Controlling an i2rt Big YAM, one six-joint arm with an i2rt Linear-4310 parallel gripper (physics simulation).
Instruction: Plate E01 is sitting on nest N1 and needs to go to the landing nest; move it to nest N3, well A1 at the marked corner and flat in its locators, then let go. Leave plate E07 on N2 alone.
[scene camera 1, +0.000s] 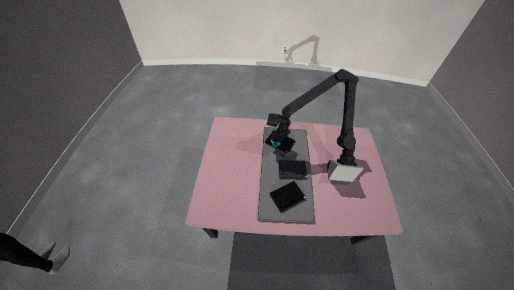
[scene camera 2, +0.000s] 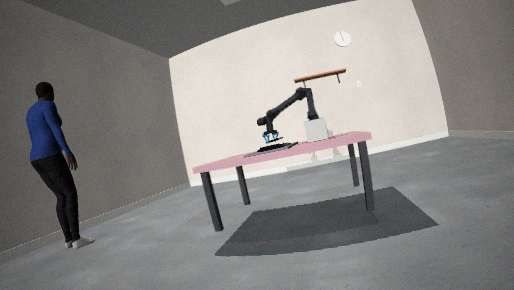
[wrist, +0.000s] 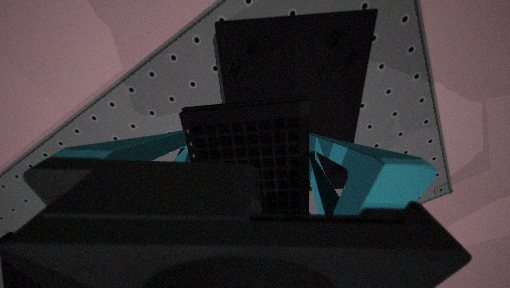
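My gripper (scene camera 1: 276, 143) (scene camera 2: 270, 137) (wrist: 249, 138) is shut on plate E01 (wrist: 250, 150), a black plate with a grid of wells, held by its sides between the teal fingers. The plate is raised above the perforated board, over the far end. In the wrist view a black nest (wrist: 295, 55) lies below and beyond the plate, which covers part of it. In scene camera 1 a dark nest (scene camera 1: 293, 167) sits mid-board, and a black plate (scene camera 1: 287, 196), apparently E07, sits turned on the nearest nest. Nest labels and the marked corners are not readable.
The grey perforated board (scene camera 1: 267, 212) (wrist: 400, 95) lies on the pink table (scene camera 1: 220, 175) (scene camera 2: 220, 163). A pale panel (scene camera 1: 346, 173) (scene camera 2: 316, 129) stands by the arm's base, right of the board. A person (scene camera 2: 47, 130) stands left of the table.
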